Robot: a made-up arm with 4 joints. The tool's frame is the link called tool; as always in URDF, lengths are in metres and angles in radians. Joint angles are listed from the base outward.
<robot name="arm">
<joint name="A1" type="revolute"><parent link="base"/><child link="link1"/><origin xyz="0.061 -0.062 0.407" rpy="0 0 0"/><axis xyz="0 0 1"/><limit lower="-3.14" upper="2.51"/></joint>
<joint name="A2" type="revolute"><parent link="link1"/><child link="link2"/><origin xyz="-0.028 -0.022 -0.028" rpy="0 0 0"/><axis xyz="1 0 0"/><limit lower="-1.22" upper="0.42"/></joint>
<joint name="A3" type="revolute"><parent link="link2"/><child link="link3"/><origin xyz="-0.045 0.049 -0.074" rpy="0 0 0"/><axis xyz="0.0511 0.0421 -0.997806"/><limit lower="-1.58" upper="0.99"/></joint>
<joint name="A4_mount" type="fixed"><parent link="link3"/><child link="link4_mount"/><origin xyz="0.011 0.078 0.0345" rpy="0 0 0"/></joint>
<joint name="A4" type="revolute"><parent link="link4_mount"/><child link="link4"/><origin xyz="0.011 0.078 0.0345" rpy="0 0 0"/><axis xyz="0.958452 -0.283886 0.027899"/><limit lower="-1.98" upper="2.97"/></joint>
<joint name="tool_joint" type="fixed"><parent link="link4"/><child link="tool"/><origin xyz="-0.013 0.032 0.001" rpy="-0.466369 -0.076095 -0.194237"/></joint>
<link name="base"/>
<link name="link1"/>
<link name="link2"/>
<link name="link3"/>
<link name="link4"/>
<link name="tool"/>
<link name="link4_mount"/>
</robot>
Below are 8 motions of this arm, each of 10 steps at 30 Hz.
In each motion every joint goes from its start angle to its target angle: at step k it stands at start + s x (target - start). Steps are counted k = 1, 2, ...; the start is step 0. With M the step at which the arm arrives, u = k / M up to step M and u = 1 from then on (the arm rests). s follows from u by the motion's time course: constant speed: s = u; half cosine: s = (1 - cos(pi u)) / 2; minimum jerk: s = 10 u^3 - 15 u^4 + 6 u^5.
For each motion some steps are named. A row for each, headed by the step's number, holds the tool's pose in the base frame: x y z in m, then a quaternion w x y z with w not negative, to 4 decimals.
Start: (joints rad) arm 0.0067 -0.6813 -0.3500 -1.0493
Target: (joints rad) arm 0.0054 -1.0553 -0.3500 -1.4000
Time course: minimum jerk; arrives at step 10
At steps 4, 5, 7, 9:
4: -0.0677 0.0410 0.2019 0.3422 -0.9367 -0.0213 0.0708
5: -0.0674 0.0271 0.1945 0.2796 -0.9574 -0.0179 0.0696
7: -0.0670 0.0006 0.1838 0.1609 -0.9846 -0.0118 0.0668
9: -0.0668 -0.0118 0.1803 0.1056 -0.9922 -0.0091 0.0652

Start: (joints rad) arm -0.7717 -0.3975 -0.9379 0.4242
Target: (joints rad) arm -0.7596 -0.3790 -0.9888 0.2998
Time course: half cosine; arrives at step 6
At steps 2, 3, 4, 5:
2: -0.0099 0.1859 0.3112 0.9761 -0.2064 0.0679 -0.0023
3: -0.0129 0.1857 0.3117 0.9733 -0.2190 0.0676 0.0074
4: -0.0159 0.1855 0.3121 0.9703 -0.2316 0.0671 0.0170
5: -0.0181 0.1853 0.3124 0.9680 -0.2409 0.0666 0.0241

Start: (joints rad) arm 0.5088 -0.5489 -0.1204 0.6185
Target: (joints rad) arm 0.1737 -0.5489 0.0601 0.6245
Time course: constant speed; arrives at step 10
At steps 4, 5, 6, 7, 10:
4: -0.0753 0.0793 0.2674 0.9687 -0.1804 -0.1266 0.1141
5: -0.0673 0.0850 0.2676 0.9711 -0.1817 -0.1261 0.0893
6: -0.0591 0.0902 0.2679 0.9729 -0.1830 -0.1257 0.0644
7: -0.0507 0.0949 0.2681 0.9740 -0.1844 -0.1252 0.0395
10: -0.0244 0.1065 0.2691 0.9736 -0.1886 -0.1237 -0.0353

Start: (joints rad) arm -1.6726 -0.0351 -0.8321 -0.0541
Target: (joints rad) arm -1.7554 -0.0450 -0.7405 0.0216
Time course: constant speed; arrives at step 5
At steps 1, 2, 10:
1: 0.2480 0.1235 0.3576 0.8198 -0.2654 0.1146 -0.4943
2: 0.2530 0.1175 0.3578 0.8127 -0.2577 0.1153 -0.5097
10: 0.2668 0.0987 0.3583 0.7895 -0.2352 0.1159 -0.5550

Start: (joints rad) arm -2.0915 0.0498 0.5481 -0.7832
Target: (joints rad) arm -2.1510 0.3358 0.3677 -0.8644
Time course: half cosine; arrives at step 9
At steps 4, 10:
4: 0.2095 -0.1715 0.3926 0.1936 -0.0430 0.5364 -0.8203
10: 0.2178 -0.1634 0.4281 0.2504 -0.0257 0.4953 -0.8314

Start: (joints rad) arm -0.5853 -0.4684 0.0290 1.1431
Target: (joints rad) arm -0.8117 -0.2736 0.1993 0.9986
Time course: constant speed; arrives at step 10
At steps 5, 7, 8, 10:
5: 0.1460 0.1153 0.3176 0.8640 0.0485 -0.1755 -0.4694
7: 0.1597 0.1083 0.3260 0.8429 0.0481 -0.1787 -0.5053
8: 0.1663 0.1044 0.3302 0.8317 0.0481 -0.1799 -0.5230
10: 0.1787 0.0956 0.3387 0.8084 0.0482 -0.1815 -0.5579

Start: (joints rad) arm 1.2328 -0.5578 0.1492 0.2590
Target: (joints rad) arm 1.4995 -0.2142 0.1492 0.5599
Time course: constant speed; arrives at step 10
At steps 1, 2, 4, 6, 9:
1: -0.1226 -0.0414 0.2675 0.8438 -0.2320 -0.2633 0.4061
2: -0.1268 -0.0454 0.2753 0.8471 -0.2041 -0.2493 0.4226
4: -0.1340 -0.0542 0.2913 0.8507 -0.1490 -0.2186 0.4542
6: -0.1395 -0.0639 0.3078 0.8503 -0.0951 -0.1843 0.4837
9: -0.1443 -0.0800 0.3330 0.8425 -0.0170 -0.1269 0.5232

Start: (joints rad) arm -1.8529 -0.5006 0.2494 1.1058
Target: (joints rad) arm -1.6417 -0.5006 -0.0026 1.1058
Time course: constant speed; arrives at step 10
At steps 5, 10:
5: 0.2465 -0.0467 0.2916 0.5201 -0.0869 -0.1501 -0.8363
10: 0.2471 -0.0053 0.2895 0.6103 -0.0552 -0.1353 -0.7786

